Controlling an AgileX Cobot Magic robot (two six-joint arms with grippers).
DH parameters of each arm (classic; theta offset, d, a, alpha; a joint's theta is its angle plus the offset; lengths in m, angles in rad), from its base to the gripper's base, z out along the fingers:
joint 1: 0 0.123 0 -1.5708
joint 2: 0.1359 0 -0.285 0
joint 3: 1.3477 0 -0.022 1.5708
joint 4: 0 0.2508 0 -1.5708
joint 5: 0 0 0.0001 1.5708
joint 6: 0 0.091 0 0
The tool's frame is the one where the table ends.
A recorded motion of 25 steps. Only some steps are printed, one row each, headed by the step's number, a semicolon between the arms.
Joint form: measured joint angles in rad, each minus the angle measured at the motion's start. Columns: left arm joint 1, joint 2, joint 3, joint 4, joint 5, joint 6; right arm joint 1, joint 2, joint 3, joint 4, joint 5, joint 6.
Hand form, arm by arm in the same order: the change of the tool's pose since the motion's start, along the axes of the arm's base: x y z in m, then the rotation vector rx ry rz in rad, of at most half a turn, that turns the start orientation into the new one. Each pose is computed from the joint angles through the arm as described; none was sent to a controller.
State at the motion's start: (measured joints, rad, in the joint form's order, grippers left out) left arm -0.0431 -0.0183 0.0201 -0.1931 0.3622 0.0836; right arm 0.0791 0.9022 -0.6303 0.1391 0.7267 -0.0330
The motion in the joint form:
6: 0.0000 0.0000 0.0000 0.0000 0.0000 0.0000; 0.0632 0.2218 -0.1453 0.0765 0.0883 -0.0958
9: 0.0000 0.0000 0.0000 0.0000 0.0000 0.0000; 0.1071 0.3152 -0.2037 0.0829 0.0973 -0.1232
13: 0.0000 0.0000 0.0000 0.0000 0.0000 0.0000; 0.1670 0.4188 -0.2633 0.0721 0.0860 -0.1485
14: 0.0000 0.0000 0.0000 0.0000 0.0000 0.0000; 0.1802 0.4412 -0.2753 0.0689 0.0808 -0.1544
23: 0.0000 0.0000 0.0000 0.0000 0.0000 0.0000; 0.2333 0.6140 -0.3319 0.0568 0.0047 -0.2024
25: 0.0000 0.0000 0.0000 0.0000 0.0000 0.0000; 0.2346 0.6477 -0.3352 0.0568 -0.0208 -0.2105
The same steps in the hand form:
6: 0.0000 0.0000 0.0000 0.0000 0.0000 0.0000; 0.0398 0.0219 -0.0005 0.0086 0.1535 0.1407
9: 0.0000 0.0000 0.0000 0.0000 0.0000 0.0000; 0.0578 0.0349 -0.0039 -0.0062 0.1926 0.2075
13: 0.0000 0.0000 0.0000 0.0000 0.0000 0.0000; 0.0774 0.0529 -0.0113 -0.0392 0.2190 0.2882
14: 0.0000 0.0000 0.0000 0.0000 0.0000 0.0000; 0.0815 0.0571 -0.0134 -0.0475 0.2225 0.3061
23: 0.0000 0.0000 0.0000 0.0000 0.0000 0.0000; 0.1124 0.0794 -0.0426 -0.0975 0.2508 0.3891
25: 0.0000 0.0000 0.0000 0.0000 0.0000 0.0000; 0.1183 0.0814 -0.0508 -0.1039 0.2544 0.3928

